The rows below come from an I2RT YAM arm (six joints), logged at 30 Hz.
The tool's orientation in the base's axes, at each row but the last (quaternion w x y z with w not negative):
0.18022 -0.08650 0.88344 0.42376
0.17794 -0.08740 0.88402 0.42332
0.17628 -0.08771 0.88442 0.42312
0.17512 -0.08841 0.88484 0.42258
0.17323 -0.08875 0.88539 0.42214
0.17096 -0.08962 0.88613 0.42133
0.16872 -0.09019 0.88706 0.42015
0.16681 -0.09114 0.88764 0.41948
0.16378 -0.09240 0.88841 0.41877
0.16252 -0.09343 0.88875 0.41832
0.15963 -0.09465 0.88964 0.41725
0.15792 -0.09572 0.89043 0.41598
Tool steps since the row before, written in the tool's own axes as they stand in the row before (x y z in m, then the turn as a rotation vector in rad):
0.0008 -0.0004 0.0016 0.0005 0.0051 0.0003
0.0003 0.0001 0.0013 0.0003 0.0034 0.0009
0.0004 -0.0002 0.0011 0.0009 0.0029 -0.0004
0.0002 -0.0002 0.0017 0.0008 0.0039 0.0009
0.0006 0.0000 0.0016 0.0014 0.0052 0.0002
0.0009 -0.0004 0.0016 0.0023 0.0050 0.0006
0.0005 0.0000 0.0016 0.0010 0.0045 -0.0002
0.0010 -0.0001 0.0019 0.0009 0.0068 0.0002
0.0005 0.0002 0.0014 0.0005 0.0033 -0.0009
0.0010 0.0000 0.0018 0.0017 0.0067 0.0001
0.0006 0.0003 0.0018 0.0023 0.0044 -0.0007
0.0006 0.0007 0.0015 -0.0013 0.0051 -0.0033
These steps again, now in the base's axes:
-0.0002 0.0010 -0.0015 -0.0019 0.0034 0.0033
0.0000 0.0011 -0.0008 -0.0011 0.0028 0.0018
0.0000 0.0007 -0.0009 -0.0018 0.0015 0.0020
0.0003 0.0012 -0.0012 -0.0017 0.0031 0.0020
-0.0002 0.0012 -0.0012 -0.0028 0.0034 0.0031
-0.0003 0.0010 -0.0016 -0.0035 0.0036 0.0024
-0.0001 0.0012 -0.0011 -0.0023 0.0027 0.0030
-0.0005 0.0014 -0.0016 -0.0028 0.0044 0.0044
-0.0002 0.0012 -0.0009 -0.0017 0.0014 0.0027
-0.0006 0.0014 -0.0014 -0.0036 0.0043 0.0041
-0.0003 0.0016 -0.0011 -0.0036 0.0022 0.0027
-0.0005 0.0016 -0.0006 -0.0010 0.0007 0.0061

